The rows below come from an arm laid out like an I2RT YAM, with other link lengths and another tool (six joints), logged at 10 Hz.
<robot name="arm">
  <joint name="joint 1" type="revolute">
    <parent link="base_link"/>
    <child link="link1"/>
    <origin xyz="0 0 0.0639" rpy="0 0 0"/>
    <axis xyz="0 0 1"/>
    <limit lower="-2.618" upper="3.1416"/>
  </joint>
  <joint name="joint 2" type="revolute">
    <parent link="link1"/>
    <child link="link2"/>
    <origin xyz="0.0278 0.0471 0.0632" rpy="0 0 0"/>
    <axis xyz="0 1 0"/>
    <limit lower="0" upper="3.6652"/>
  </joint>
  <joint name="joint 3" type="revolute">
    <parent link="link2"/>
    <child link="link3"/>
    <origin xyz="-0.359 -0.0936 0" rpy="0 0 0"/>
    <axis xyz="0 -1 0"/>
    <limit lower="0" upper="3.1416"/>
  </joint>
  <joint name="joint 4" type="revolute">
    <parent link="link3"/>
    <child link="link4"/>
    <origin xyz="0.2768 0.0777 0.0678" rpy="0 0 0"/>
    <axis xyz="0 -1 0"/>
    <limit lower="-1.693" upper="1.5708"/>
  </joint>
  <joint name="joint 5" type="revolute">
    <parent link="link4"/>
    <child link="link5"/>
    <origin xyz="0.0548 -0.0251 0.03" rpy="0 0 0"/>
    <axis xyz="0 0 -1"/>
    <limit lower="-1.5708" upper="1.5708"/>
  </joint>
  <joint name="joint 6" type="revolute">
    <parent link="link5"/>
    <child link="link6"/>
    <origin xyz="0.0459 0 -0.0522" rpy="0 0 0"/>
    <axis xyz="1 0 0"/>
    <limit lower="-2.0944" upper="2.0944"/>
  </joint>
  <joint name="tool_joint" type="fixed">
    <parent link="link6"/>
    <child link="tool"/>
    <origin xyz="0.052 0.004 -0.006" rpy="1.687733 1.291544 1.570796"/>
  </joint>
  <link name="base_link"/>
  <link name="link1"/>
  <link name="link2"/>
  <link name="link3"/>
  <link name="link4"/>
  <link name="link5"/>
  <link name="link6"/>
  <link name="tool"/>
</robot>
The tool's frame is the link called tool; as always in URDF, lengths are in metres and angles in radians.
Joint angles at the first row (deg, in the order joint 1, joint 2, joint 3, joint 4, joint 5, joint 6):
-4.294, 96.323, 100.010, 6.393, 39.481, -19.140
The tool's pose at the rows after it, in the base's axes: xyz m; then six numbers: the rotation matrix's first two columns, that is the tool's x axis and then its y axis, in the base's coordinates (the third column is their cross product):
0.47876, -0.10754, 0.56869, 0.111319, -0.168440, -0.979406, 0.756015, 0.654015, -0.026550
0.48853, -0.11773, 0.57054, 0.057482, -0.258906, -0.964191, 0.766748, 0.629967, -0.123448
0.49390, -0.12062, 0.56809, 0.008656, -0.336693, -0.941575, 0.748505, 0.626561, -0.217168
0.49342, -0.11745, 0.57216, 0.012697, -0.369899, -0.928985, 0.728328, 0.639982, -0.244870
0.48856, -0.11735, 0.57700, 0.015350, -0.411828, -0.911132, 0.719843, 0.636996, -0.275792
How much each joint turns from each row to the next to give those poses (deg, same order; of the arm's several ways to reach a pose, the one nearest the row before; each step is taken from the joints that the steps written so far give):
-2.728, 1.407, 0.708, 4.305, -5.278, -7.561
-1.147, 1.843, 1.841, 1.427, -1.238, -6.500
-0.620, 0.533, -0.164, 1.050, -2.721, -5.358
0.000, -0.346, -0.089, 0.538, -2.190, -1.773
-0.349, -0.881, -0.877, 1.394, -1.771, -2.461

